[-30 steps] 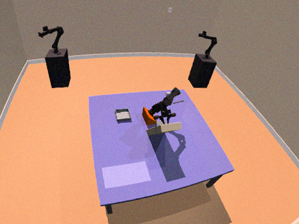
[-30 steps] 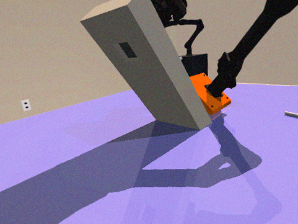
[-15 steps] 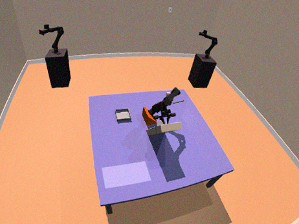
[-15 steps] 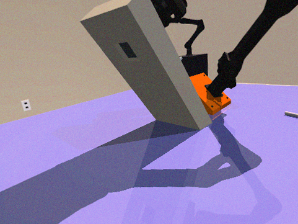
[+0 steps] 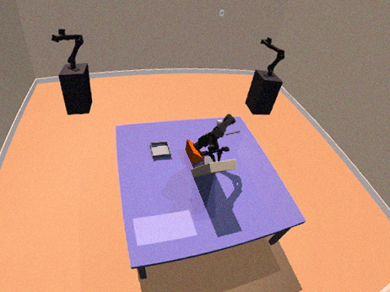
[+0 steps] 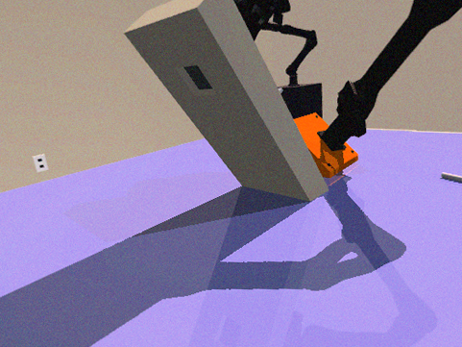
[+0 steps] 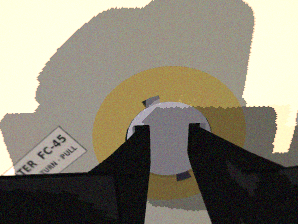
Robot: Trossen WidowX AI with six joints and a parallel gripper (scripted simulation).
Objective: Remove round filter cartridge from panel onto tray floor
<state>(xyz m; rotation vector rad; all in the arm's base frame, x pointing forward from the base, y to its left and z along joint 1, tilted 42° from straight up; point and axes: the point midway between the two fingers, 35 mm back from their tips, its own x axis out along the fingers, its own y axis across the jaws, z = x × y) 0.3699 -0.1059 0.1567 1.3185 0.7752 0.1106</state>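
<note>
Right now my gripper tip is 10 mm short of the round grey filter cartridge and 10 mm above it. From my gripper tip the other things lie so: grey tray (410 mm behind, 320 mm to the right, 260 mm below).
</note>
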